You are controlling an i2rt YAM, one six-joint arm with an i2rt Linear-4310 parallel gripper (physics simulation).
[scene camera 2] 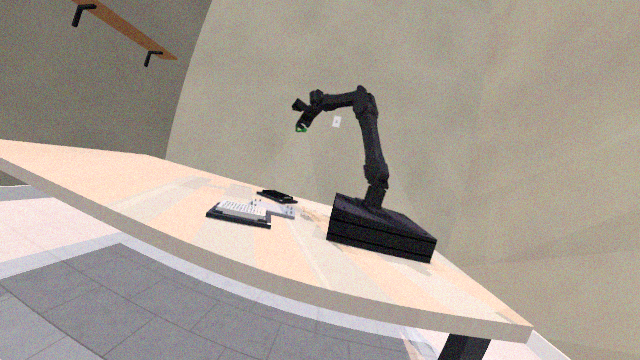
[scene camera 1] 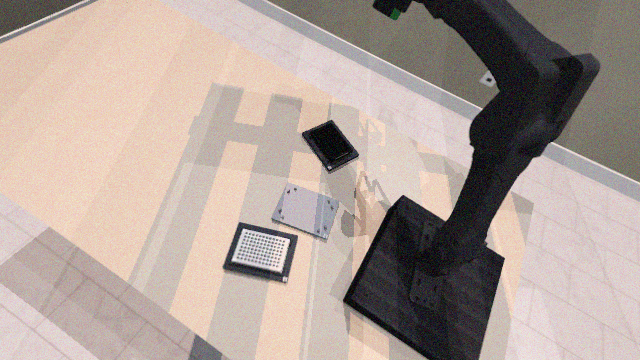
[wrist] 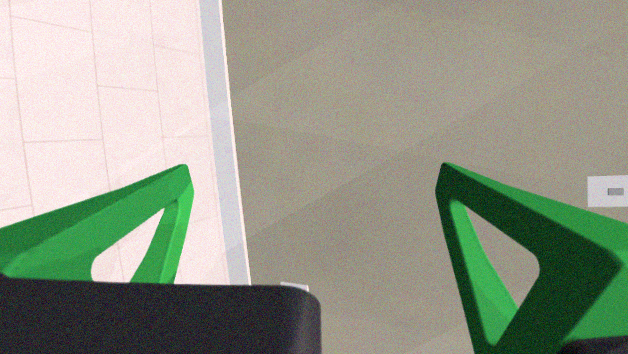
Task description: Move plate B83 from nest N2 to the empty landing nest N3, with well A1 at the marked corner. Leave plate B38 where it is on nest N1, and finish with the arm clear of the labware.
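A white many-well plate [scene camera 1: 260,250] [scene camera 2: 242,209] lies on a dark nest [scene camera 1: 255,272] with a pale corner mark. A black plate [scene camera 1: 330,142] [scene camera 2: 276,195] lies on another dark nest [scene camera 1: 344,162], also with a pale corner mark. Between them, a bare grey nest [scene camera 1: 302,207] [scene camera 2: 280,208] with small pins near its corners carries no plate. No labels can be read, so I cannot tell which plate is B83. My gripper [scene camera 2: 301,128] [wrist: 314,177] is open and empty, high above the table and away from the plates; part of it is out of view in scene camera 1.
The arm's black base block [scene camera 1: 380,280] [scene camera 2: 380,232] stands on the table right of the nests. The wall is behind the arm, with a white wall plate [scene camera 1: 486,78] [scene camera 2: 336,121] [wrist: 597,191]. A wooden shelf [scene camera 2: 125,31] is at upper left in scene camera 2.
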